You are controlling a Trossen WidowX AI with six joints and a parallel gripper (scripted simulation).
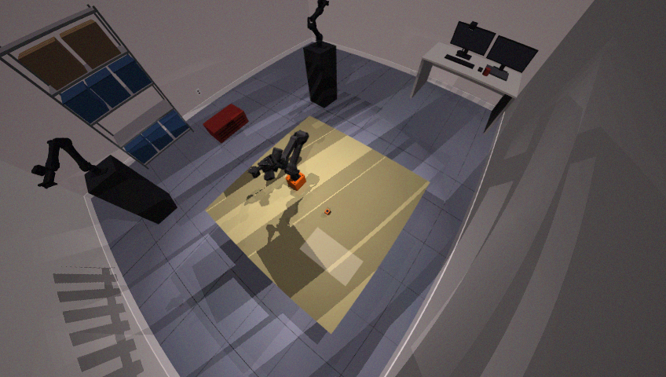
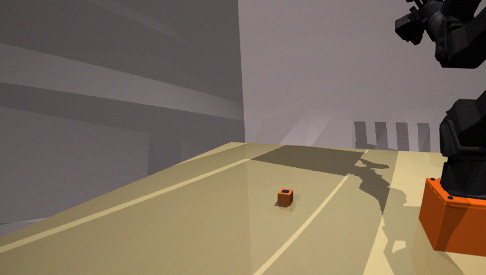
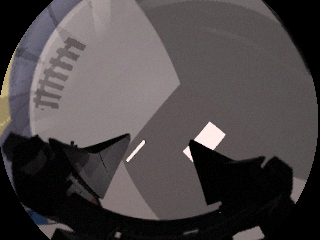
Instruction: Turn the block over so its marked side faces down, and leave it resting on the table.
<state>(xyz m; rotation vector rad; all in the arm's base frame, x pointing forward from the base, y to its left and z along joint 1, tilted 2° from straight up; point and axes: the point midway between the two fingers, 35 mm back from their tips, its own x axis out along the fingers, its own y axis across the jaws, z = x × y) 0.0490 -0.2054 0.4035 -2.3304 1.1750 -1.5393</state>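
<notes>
Now: gripper tip 310 mm short of the block, 210 mm to the right of it and 490 mm above it.
</notes>
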